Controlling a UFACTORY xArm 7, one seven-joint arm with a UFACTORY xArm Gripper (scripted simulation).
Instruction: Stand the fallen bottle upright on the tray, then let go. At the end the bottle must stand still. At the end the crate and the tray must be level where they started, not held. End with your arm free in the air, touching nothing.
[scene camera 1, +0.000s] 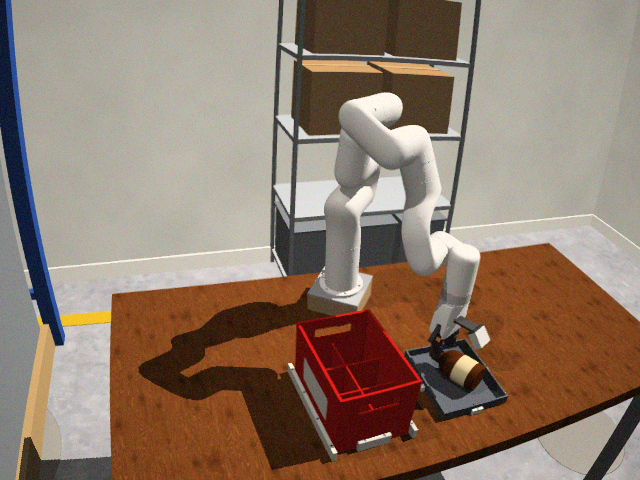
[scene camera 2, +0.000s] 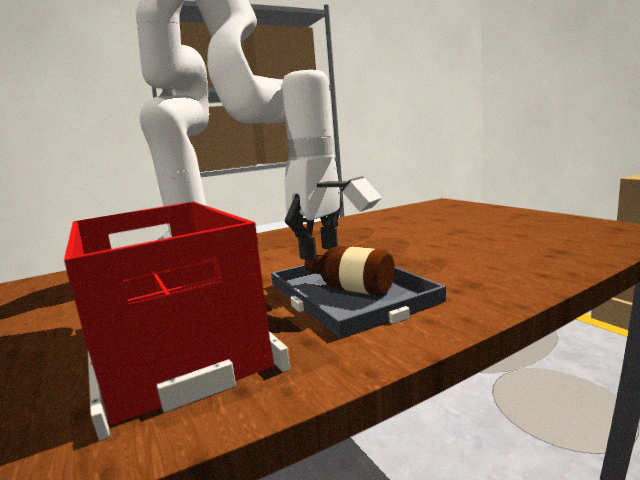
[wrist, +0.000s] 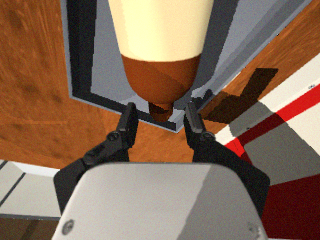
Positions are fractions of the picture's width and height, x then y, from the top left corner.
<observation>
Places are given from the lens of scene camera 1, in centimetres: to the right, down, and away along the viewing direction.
gripper (scene camera 1: 0.69, 0.73): 31, 29, 132
grey tray (scene camera 1: 0.71, 0.82): 33, 39, 125
brown bottle (scene camera 1: 0.73, 0.78): 37, 33, 123
red crate (scene camera 1: 0.60, 0.79): 15, 33, 123
</observation>
